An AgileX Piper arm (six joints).
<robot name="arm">
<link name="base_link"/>
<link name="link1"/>
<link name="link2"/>
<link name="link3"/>
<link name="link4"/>
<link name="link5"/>
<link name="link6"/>
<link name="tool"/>
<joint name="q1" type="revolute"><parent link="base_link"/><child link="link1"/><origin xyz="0.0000 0.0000 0.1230" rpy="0.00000 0.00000 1.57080"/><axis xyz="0 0 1"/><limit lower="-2.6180" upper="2.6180"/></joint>
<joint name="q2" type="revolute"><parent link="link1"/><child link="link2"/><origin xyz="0.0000 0.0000 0.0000" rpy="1.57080 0.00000 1.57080"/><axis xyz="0 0 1"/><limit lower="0.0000" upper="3.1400"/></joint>
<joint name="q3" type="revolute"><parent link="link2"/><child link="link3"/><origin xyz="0.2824 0.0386 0.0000" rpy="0.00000 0.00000 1.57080"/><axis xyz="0 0 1"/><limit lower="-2.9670" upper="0.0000"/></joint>
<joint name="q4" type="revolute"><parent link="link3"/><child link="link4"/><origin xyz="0.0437 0.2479 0.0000" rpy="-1.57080 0.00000 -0.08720"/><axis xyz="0 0 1"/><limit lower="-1.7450" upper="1.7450"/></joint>
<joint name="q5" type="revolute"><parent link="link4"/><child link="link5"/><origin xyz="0.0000 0.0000 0.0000" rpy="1.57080 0.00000 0.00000"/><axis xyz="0 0 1"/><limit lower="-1.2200" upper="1.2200"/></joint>
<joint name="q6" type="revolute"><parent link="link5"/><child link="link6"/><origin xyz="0.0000 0.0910 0.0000" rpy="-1.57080 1.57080 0.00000"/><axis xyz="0 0 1"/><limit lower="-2.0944" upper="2.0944"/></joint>
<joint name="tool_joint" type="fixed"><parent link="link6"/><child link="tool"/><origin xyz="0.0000 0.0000 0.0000" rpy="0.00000 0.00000 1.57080"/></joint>
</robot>
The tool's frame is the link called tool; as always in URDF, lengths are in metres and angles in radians.
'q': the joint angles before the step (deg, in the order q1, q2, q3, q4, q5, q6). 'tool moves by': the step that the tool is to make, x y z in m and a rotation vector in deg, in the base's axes. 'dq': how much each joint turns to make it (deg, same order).
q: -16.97, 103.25, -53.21, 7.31, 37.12, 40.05
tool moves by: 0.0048, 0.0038, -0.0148, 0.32, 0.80, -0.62
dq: 0.97, 2.82, -0.01, 0.14, -2.07, 1.32
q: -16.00, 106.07, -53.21, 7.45, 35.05, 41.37
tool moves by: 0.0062, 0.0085, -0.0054, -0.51, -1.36, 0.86
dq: 1.88, 1.08, 0.01, 0.00, -2.62, 0.80
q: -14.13, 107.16, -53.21, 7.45, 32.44, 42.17
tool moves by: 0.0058, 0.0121, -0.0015, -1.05, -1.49, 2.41
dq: 2.57, 0.37, -0.01, -0.95, -2.10, 0.72
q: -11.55, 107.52, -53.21, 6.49, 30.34, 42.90
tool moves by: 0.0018, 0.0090, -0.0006, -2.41, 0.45, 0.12
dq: 2.46, 0.10, -0.01, -5.62, -0.29, 6.71
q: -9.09, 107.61, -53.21, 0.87, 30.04, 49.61
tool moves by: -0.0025, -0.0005, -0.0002, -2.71, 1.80, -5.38
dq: 0.99, -0.01, 0.00, -7.64, 1.72, 12.29
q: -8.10, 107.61, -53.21, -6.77, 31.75, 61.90
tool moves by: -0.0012, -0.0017, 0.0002, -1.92, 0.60, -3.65
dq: 0.40, 0.01, -0.01, -4.62, 0.99, 7.57
